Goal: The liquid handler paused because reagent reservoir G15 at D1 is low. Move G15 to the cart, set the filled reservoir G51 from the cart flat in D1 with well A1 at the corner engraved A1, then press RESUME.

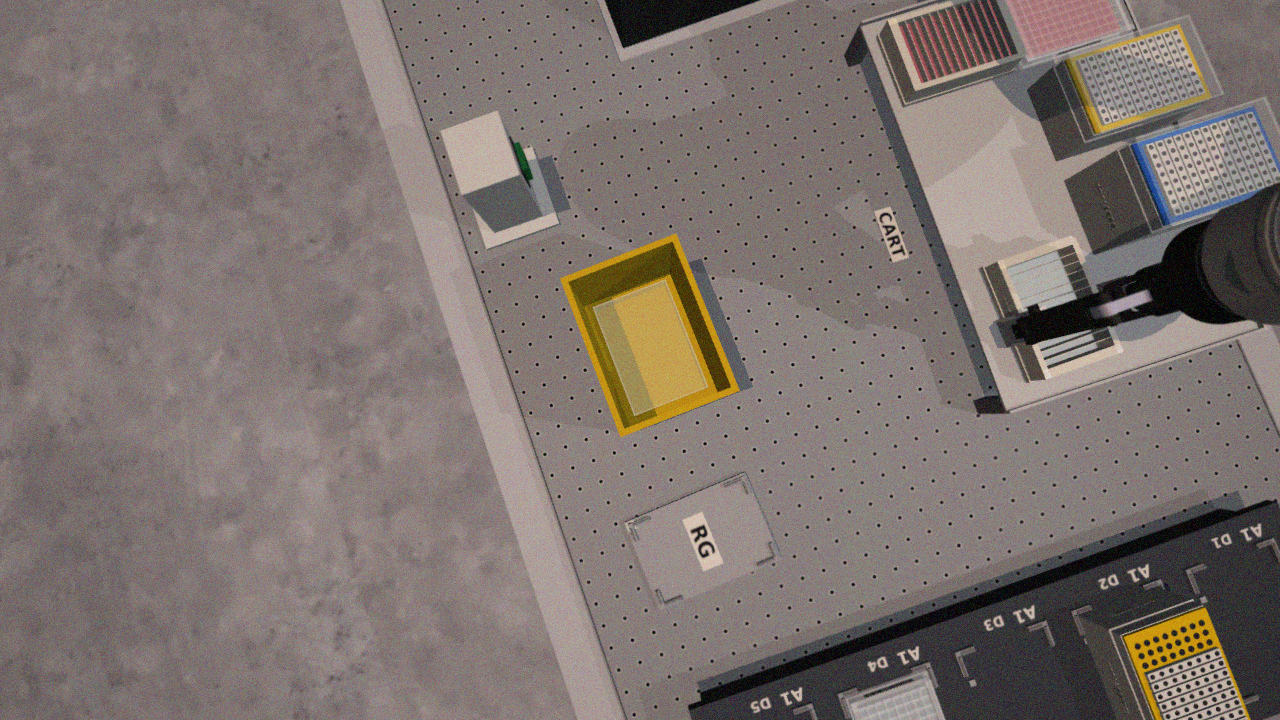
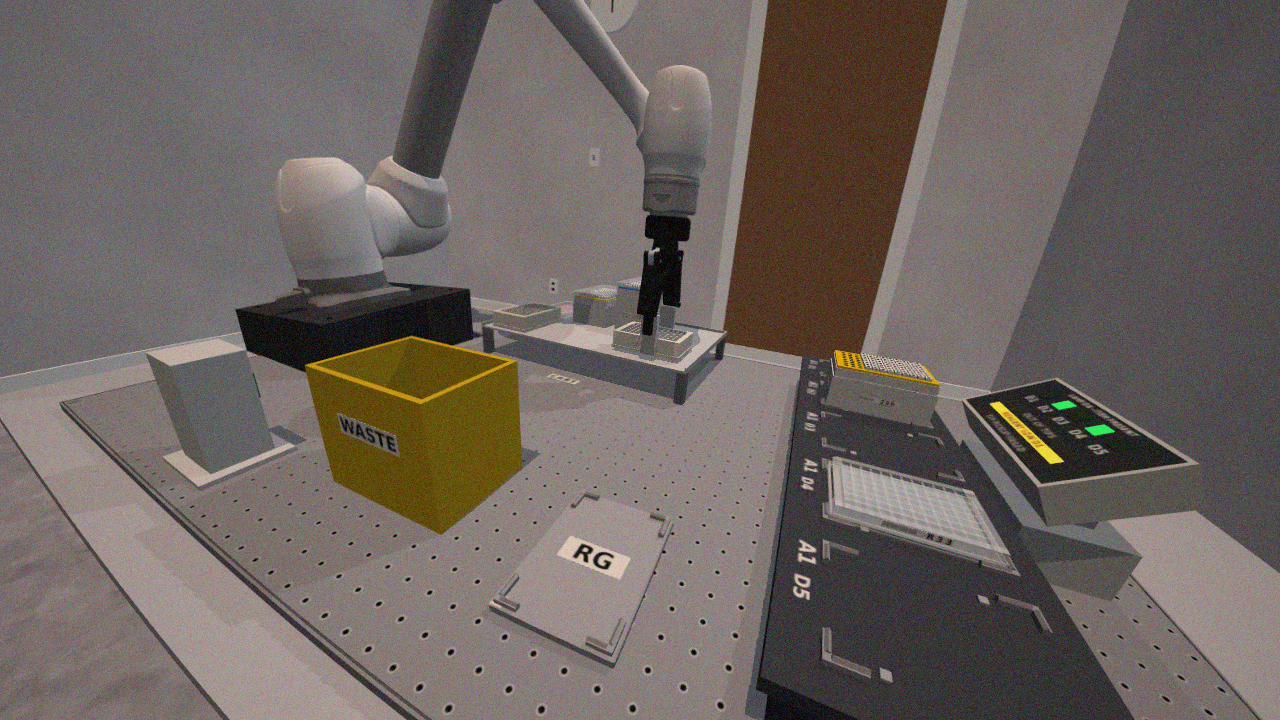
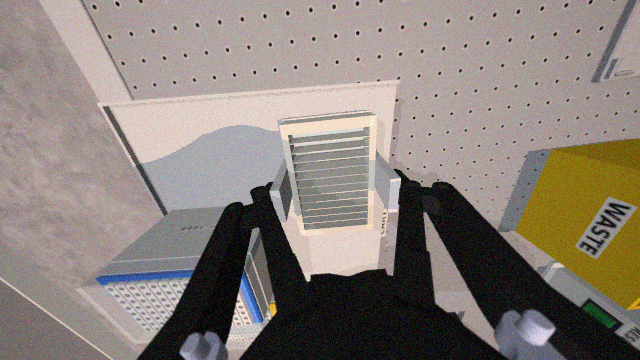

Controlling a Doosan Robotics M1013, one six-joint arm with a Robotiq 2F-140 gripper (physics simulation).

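Seen in the pictures: gripper, fingertip midpoint: (image 2: 656,347) (image 3: 330,167); arm's base at its link origin: (image 2: 348,300).
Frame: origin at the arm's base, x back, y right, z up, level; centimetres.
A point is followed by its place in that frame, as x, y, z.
My gripper (image 1: 1065,326) @(-63.4, -18.9, -2.6) (image 2: 656,329) @(-63.4, -18.9, -2.6) (image 3: 330,167) @(-63.4, -18.9, -2.6) is down at the front end of the cart (image 1: 975,179) @(-47.1, -17.6, -3.4) (image 2: 590,345) @(-51.9, -14.2, -3.4) (image 3: 178,121) @(-69.2, -34.2, -3.4). It is shut across the short sides of a cream reservoir with dark, low troughs, G15 (image 1: 1073,353) @(-67.7, -20.0, -2.1) (image 3: 333,178) @(-62.7, -18.6, -1.2). A second reservoir with pale blue fill, G51 (image 1: 1037,277) @(-59.2, -19.3, -2.1), sits on the cart right behind it. The D1 label (image 1: 1222,540) @(-90.1, -28.5, -3.4) marks a bare slot at the end of the black deck (image 1: 1029,662) @(-95.6, -5.7, -3.4). The green RESUME button (image 1: 520,160) @(-31.8, 28.2, 0.1) (image 3: 599,315) @(-32.4, 27.6, -1.1) is on a small white box.
A yellow WASTE bin (image 1: 582,295) @(-46.6, 26.3, -3.3) (image 2: 420,429) @(-61.6, 26.4, 1.7) (image 3: 577,201) @(-55.3, 14.9, -4.2) stands mid-table. An RG plate (image 1: 743,527) @(-75.6, 17.0, -8.6) (image 2: 582,582) @(-76.3, 24.4, -8.6) lies in front of it. A blue tip box (image 1: 1203,160) @(-53.9, -31.5, 7.0) (image 3: 178,286) @(-58.1, -31.6, 7.0) and other boxes fill the cart's back. A yellow tip box (image 1: 1182,662) @(-96.3, -16.1, 3.0) (image 2: 882,385) @(-98.8, -12.0, 1.2) sits on the deck.
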